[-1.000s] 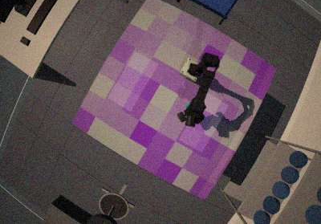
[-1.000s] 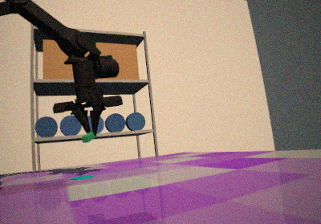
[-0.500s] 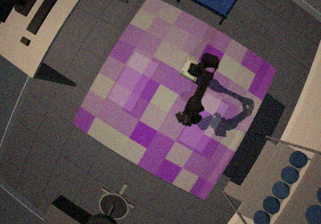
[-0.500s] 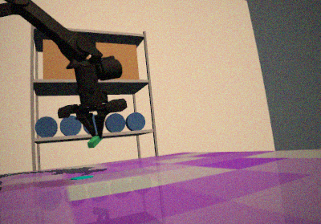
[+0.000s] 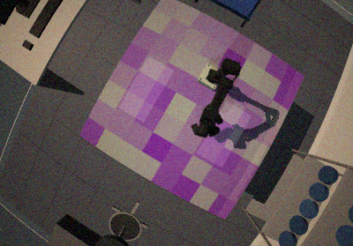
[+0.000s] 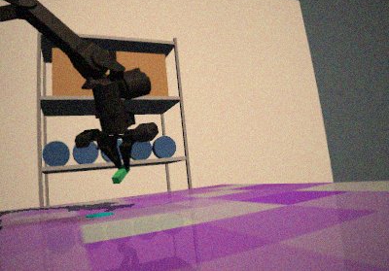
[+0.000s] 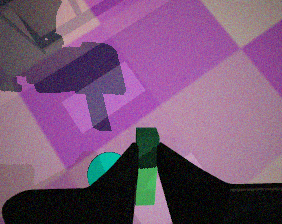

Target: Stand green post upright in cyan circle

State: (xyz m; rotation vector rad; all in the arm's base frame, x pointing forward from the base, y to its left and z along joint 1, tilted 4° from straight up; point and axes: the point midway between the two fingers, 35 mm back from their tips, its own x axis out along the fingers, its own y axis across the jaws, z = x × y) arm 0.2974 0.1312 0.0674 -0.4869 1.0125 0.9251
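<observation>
Right now the cyan circle is 60 mm behind my gripper tip, 10 mm to the right of it and 100 mm below it. Round my gripper tip: green post (10 mm behind, 10 mm to the right, 10 mm below).
</observation>
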